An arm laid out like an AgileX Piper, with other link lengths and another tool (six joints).
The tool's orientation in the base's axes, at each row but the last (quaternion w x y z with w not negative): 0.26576 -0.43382 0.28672 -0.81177; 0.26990 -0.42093 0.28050 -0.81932; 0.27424 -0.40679 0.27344 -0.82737; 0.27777 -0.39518 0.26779 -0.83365; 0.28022 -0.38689 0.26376 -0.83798; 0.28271 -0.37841 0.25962 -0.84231; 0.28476 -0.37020 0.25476 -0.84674; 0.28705 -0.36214 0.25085 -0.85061
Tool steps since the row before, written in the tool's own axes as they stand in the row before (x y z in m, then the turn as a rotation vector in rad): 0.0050 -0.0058 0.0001 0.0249 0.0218 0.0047; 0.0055 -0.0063 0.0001 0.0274 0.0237 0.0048; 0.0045 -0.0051 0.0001 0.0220 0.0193 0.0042; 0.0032 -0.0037 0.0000 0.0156 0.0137 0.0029; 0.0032 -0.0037 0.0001 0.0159 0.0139 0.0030; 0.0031 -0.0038 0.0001 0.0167 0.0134 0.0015; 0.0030 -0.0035 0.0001 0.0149 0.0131 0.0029; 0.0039 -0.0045 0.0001 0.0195 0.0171 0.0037
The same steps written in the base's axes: -0.0034 0.0006 0.0068 -0.0040 -0.0332 0.0007; -0.0040 0.0006 0.0073 -0.0048 -0.0362 0.0008; -0.0034 0.0005 0.0059 -0.0035 -0.0294 0.0007; -0.0026 0.0004 0.0041 -0.0025 -0.0208 0.0004; -0.0026 0.0004 0.0041 -0.0026 -0.0212 0.0005; -0.0027 0.0006 0.0041 -0.0043 -0.0210 0.0003; -0.0026 0.0004 0.0038 -0.0023 -0.0199 0.0005; -0.0035 0.0006 0.0048 -0.0031 -0.0260 0.0006
